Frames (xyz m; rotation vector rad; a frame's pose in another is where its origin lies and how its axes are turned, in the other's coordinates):
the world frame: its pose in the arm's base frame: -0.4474 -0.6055 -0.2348 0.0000 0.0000 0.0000
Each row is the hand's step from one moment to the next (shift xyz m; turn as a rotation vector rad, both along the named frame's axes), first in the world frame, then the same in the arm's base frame.
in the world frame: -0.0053 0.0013 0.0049 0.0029 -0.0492 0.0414
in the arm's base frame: -0.0053 0.0013 0.0049 0.0029 -0.0492 0.0414
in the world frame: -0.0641 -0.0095 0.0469 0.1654 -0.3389 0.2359
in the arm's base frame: -0.0641 -0.0095 0.0469 0.1654 -0.3389 0.2359
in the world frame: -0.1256 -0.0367 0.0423 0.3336 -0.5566 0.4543
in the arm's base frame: -0.1256 -0.0367 0.0423 0.3336 -0.5566 0.4543
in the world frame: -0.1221 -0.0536 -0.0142 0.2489 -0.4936 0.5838
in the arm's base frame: -0.1221 -0.0536 -0.0142 0.2489 -0.4936 0.5838
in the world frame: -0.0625 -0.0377 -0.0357 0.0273 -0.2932 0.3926
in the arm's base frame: -0.0625 -0.0377 -0.0357 0.0273 -0.2932 0.3926
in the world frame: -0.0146 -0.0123 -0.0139 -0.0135 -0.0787 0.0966
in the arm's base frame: -0.0146 -0.0123 -0.0139 -0.0135 -0.0787 0.0966
